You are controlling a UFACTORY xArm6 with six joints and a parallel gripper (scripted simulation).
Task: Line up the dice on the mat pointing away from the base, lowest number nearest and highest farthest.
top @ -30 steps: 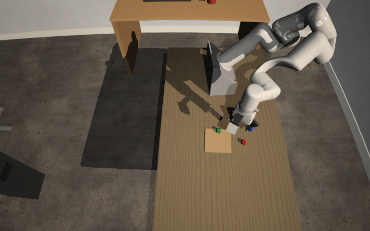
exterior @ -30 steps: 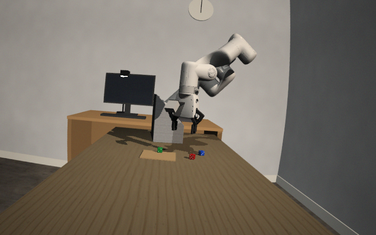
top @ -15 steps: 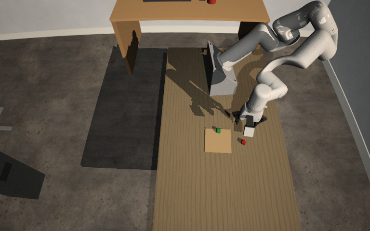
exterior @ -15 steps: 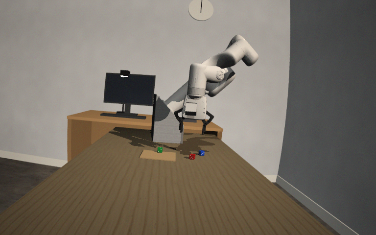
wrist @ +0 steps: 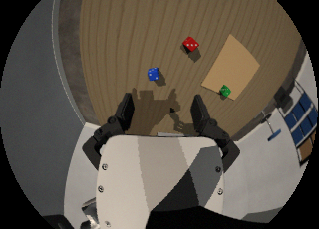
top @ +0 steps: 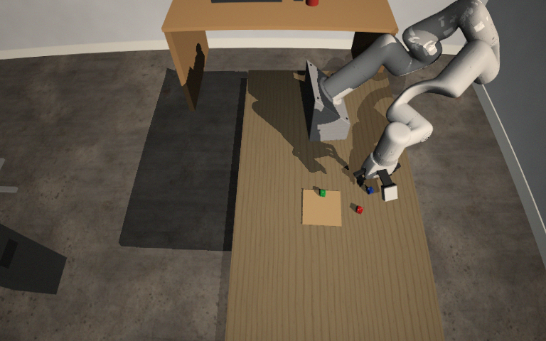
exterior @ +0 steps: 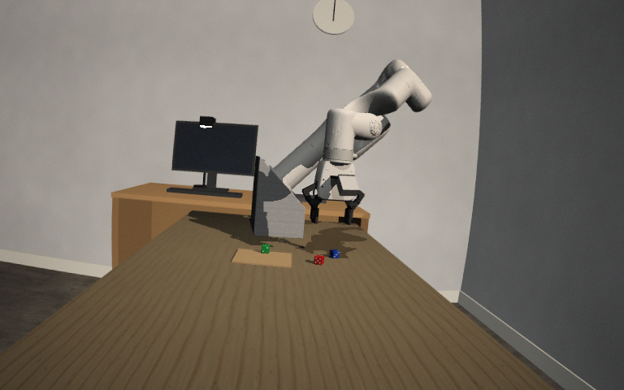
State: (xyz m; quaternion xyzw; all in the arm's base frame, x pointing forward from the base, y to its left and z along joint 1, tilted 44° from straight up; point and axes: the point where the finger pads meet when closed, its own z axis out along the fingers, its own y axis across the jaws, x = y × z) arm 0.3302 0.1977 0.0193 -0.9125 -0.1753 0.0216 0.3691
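Now: the blue die 90 mm below my hand, 20 mm to the left of it and 10 mm behind it. Also, from my hand: red die: 90 mm below, 80 mm ahead, 30 mm to the right; then green die: 160 mm to the right, 90 mm below, 20 mm ahead; then tan mat: 160 mm to the right, 100 mm below, 70 mm ahead.
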